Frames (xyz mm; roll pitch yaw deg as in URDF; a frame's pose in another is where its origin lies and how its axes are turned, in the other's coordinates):
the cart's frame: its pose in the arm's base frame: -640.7 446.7 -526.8 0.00 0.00 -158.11
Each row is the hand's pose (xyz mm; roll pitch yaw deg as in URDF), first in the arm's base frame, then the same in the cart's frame.
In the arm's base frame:
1: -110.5 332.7 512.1 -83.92 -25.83 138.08
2: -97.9 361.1 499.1 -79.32 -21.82 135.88
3: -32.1 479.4 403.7 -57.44 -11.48 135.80
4: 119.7 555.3 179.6 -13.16 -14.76 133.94
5: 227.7 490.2 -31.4 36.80 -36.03 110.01
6: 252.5 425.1 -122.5 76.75 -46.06 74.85
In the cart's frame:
1: -449.5 303.5 1038.9 -83.92 -25.83 -63.81
2: -471.8 281.8 1025.9 -79.32 -21.82 -66.01
3: -576.9 196.6 930.5 -57.44 -11.48 -66.09
4: -746.1 182.7 706.4 -13.16 -14.76 -67.95
5: -822.0 283.4 495.4 36.80 -36.03 -91.88
6: -820.7 353.1 404.3 76.75 -46.06 -127.04

